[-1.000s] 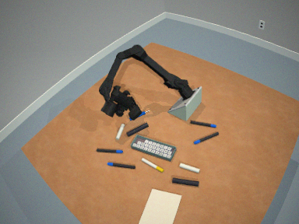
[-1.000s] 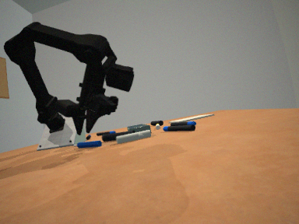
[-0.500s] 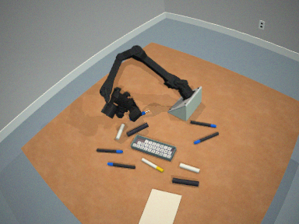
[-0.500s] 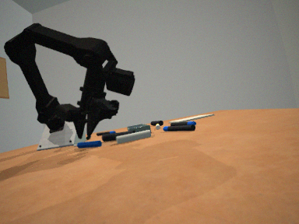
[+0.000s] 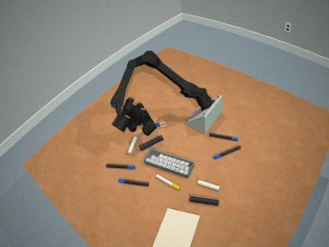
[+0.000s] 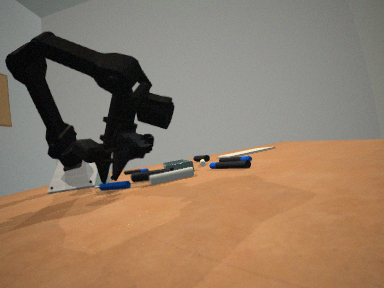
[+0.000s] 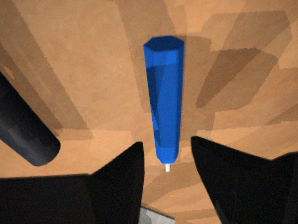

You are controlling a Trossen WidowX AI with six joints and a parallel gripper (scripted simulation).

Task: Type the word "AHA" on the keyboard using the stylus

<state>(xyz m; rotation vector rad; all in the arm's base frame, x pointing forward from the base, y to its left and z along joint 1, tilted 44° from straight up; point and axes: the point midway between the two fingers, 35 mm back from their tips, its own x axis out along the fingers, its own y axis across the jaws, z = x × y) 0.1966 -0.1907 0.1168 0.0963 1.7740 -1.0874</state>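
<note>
Right now the stylus is 20 mm behind my gripper tip, 10 mm to the left of it and 10 mm below it. The rest, counted from my gripper tip: cream sheet 410 mm ahead, 390 mm to the left, 20 mm below.
</note>
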